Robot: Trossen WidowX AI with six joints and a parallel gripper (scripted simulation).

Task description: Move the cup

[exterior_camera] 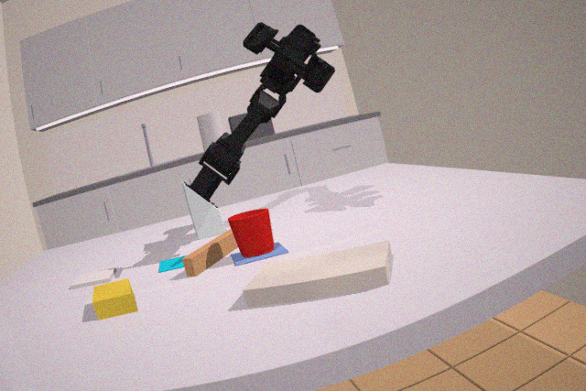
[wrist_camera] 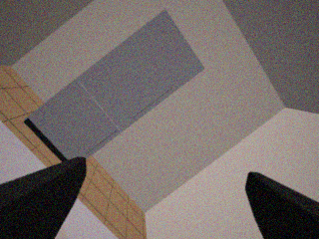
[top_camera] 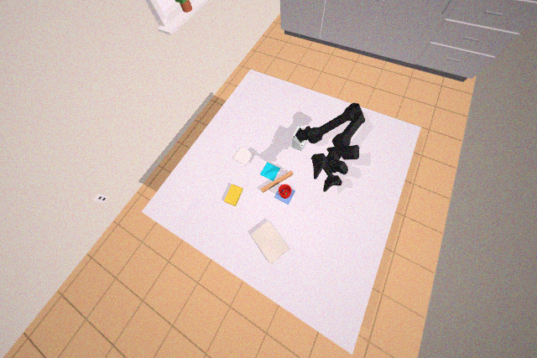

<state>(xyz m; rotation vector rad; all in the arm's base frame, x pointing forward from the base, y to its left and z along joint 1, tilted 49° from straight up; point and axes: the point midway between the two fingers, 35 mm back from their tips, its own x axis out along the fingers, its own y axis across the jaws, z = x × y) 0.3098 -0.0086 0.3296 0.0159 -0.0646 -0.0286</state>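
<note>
The red cup is 3 cm ahead of my gripper tip, 16 cm to the right of it and 32 cm below it. Also, from my gripper tip: wooden plank 1 cm behind, 23 cm to the right, 35 cm below; then yellow marble 4 cm ahead, 15 cm to the right, 34 cm below; then green marble 2 cm ahead, 15 cm to the right, 34 cm below.
</note>
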